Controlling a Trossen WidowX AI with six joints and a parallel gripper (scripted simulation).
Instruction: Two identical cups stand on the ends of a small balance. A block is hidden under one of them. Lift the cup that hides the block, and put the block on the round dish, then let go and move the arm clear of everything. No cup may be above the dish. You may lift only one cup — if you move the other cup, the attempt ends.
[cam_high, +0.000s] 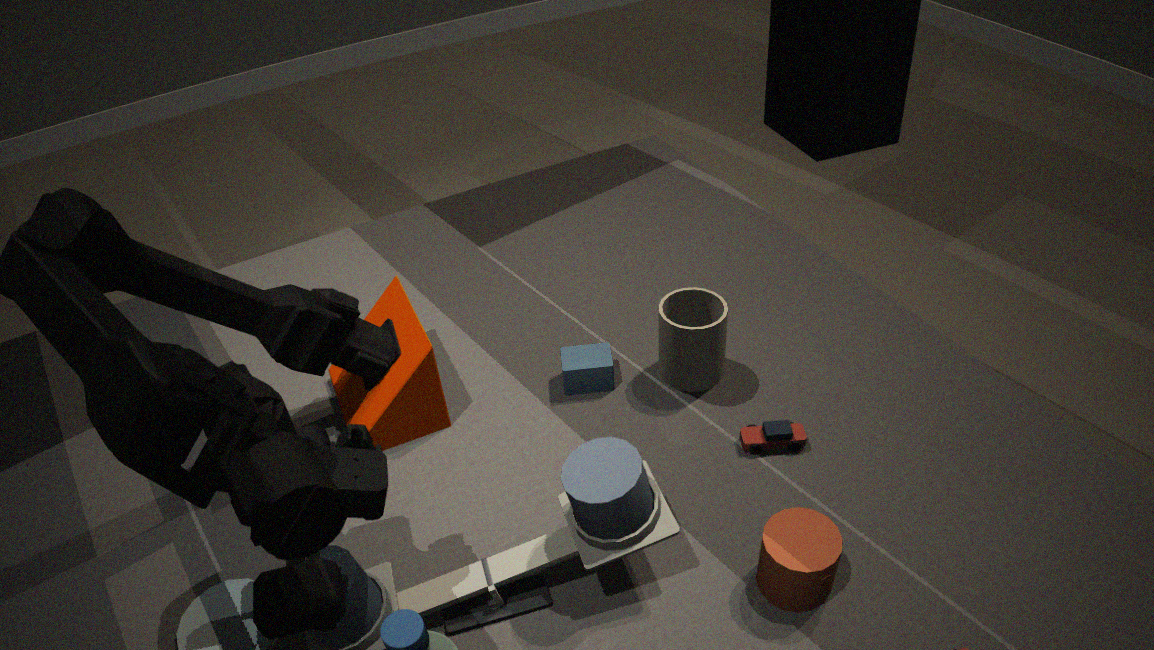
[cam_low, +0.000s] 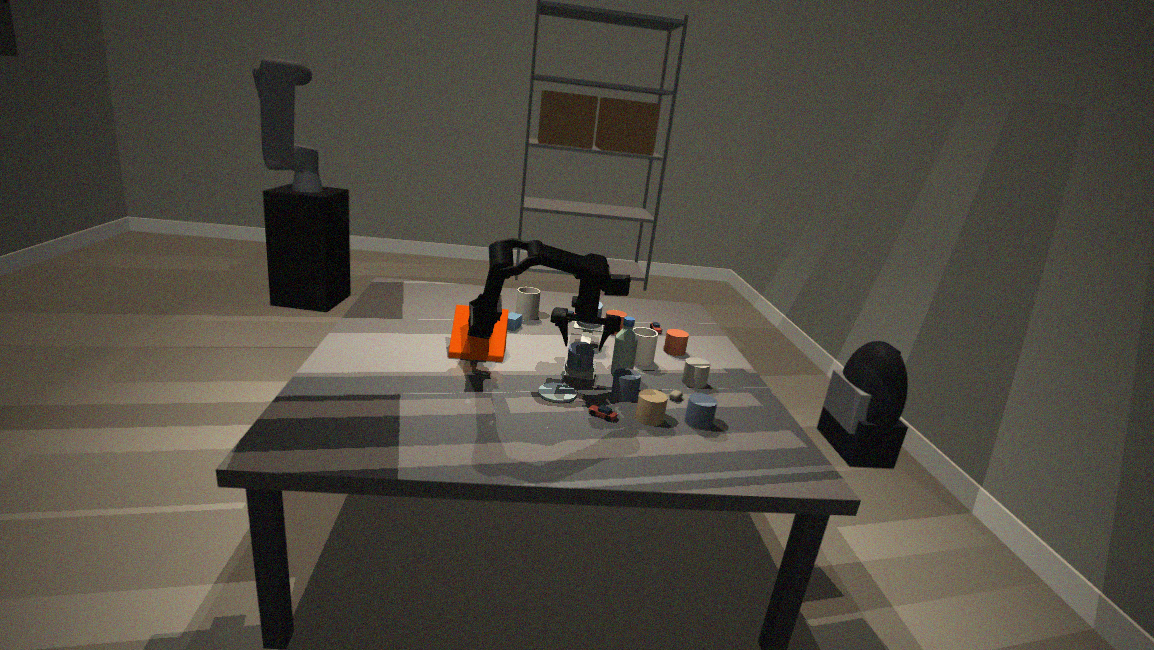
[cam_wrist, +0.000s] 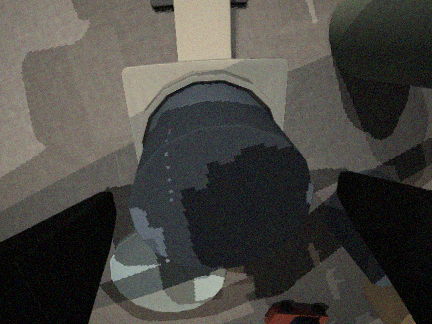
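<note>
The pale green block is 5 cm below my gripper tip. Also, from my gripper tip: blue block (32 cm to the left, 24 cm behind, 7 cm below); then pale round dish (12 cm to the right, 9 cm below, 5 cm behind).
</note>
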